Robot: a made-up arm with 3 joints. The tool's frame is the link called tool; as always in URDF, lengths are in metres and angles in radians. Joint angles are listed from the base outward.
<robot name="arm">
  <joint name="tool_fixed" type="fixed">
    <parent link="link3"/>
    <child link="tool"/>
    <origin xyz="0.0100 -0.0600 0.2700" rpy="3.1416 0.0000 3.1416"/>
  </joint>
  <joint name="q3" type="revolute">
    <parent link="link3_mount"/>
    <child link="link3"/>
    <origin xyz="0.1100 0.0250 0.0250" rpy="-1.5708 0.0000 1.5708"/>
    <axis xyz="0 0 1"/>
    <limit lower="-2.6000" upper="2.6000"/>
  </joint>
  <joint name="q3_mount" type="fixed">
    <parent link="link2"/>
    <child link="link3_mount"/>
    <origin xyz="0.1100 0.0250 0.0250" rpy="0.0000 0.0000 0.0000"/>
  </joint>
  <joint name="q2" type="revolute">
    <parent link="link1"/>
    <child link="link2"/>
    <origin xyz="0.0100 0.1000 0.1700" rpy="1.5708 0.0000 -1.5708"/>
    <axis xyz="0 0 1"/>
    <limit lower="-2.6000" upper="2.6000"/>
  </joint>
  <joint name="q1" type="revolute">
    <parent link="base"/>
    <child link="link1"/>
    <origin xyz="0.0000 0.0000 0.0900" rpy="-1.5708 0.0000 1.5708"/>
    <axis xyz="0 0 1"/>
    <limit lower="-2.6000" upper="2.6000"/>
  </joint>
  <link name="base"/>
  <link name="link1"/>
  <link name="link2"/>
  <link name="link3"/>
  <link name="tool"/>
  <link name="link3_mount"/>
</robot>
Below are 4 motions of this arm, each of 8 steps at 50 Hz.
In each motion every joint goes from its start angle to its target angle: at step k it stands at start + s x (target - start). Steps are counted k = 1, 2, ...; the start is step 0. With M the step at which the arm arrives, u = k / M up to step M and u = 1 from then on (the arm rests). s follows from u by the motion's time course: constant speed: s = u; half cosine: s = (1 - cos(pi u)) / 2; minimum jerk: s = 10 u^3 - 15 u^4 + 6 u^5.
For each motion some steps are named. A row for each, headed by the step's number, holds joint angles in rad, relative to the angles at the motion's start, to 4 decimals.
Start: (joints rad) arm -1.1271 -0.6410 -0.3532
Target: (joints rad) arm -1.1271 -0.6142 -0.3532
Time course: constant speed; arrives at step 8
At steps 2, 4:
2: 0.0000 0.0067 0.0000
4: 0.0000 0.0134 0.0000

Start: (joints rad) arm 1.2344 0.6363 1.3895
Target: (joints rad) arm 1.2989 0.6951 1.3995
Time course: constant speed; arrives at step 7
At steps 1, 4, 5, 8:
1: 0.0092 0.0084 0.0014
4: 0.0369 0.0336 0.0057
5: 0.0461 0.0420 0.0071
8: 0.0645 0.0588 0.0100

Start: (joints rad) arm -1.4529 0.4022 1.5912
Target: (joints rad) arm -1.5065 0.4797 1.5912
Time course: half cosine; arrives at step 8
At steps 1, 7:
1: -0.0020 0.0029 0.0000
7: -0.0516 0.0746 0.0000

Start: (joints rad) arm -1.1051 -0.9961 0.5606
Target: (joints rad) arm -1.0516 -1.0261 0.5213
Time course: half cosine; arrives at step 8
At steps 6, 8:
6: 0.0457 -0.0256 -0.0335
8: 0.0535 -0.0300 -0.0393

